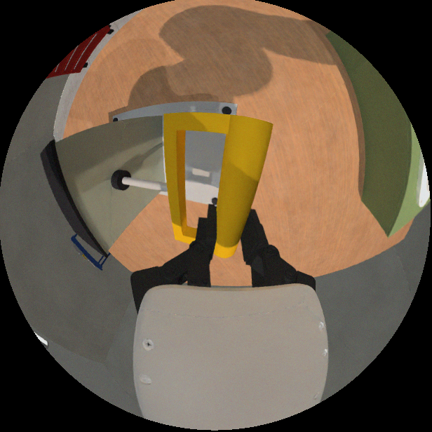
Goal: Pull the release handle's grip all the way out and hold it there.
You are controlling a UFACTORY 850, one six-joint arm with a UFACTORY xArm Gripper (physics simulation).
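The release handle's yellow grip (246, 162) is a thick round bar on the right side of a yellow rectangular frame (171, 165). My gripper (228, 218) is shut on the near part of the grip, one black finger inside the frame's opening and the other outside on the right. A pale rod (145, 183) runs left from the frame to a black collar (120, 180) on a beige-grey panel (95, 155). A length of rod shows between collar and frame. A grey base plate (192, 108) with dark bolts lies behind and below the frame.
A green block or wall (382, 125) stands at the right. A dark edge strip (62, 192) borders the panel at the left, with a blue item (86, 251) beyond it. A red slatted object (82, 50) is at the upper left. The wood-coloured table top (310, 130) lies beneath.
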